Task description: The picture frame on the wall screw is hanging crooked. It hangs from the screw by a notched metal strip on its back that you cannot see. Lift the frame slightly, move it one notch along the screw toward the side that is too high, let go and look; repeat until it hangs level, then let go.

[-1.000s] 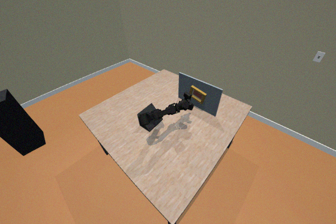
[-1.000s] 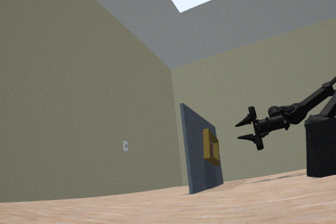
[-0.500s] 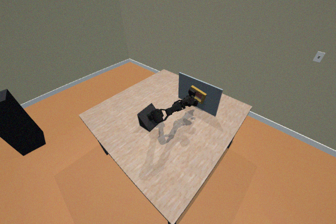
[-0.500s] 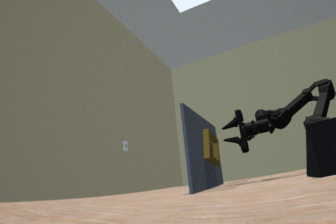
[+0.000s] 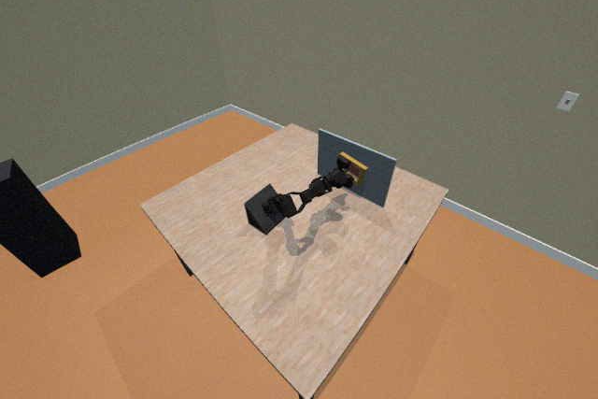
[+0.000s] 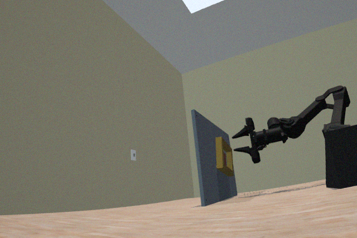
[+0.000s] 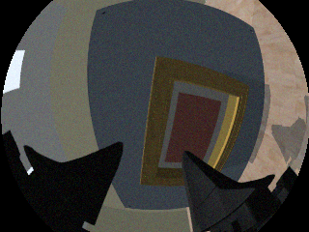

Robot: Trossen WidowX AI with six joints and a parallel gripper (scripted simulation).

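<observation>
Right now my gripper tip is 5 cm short of the gold picture frame, 1 cm to the right of it and 5 cm above it. Also, from my gripper tip: wall panel (6 cm ahead, 3 cm to the left, 6 cm below).
</observation>
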